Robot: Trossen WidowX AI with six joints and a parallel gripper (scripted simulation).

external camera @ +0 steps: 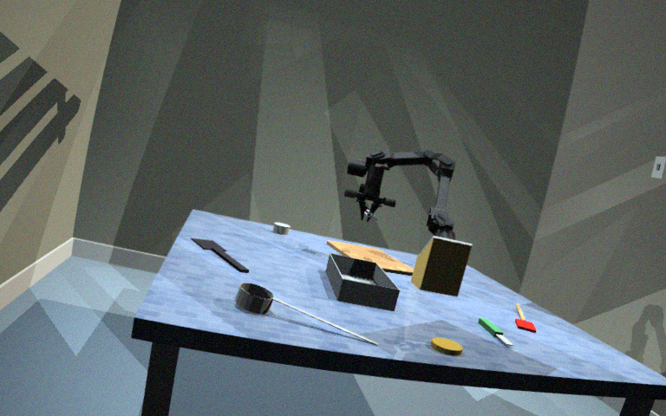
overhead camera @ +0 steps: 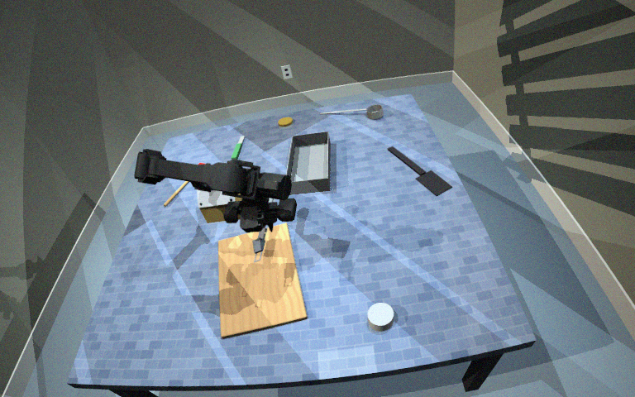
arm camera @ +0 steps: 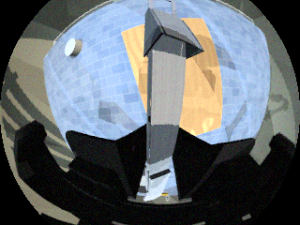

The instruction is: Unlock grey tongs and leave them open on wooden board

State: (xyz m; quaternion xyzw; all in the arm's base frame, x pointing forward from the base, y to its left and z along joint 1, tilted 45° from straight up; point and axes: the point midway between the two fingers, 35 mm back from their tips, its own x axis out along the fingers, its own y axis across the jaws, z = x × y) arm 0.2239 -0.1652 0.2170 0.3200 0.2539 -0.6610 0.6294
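Now: the wooden board 140 mm below my gripper tip, 70 mm behind it and 50 mm to the right of it. From my gripper tip the other things lie so: white puck (270 mm ahead, 220 mm to the right, 130 mm below); black spatula (490 mm ahead, 340 mm to the left, 140 mm below); grey roasting tin (450 mm to the left, 120 mm below, 90 mm ahead).
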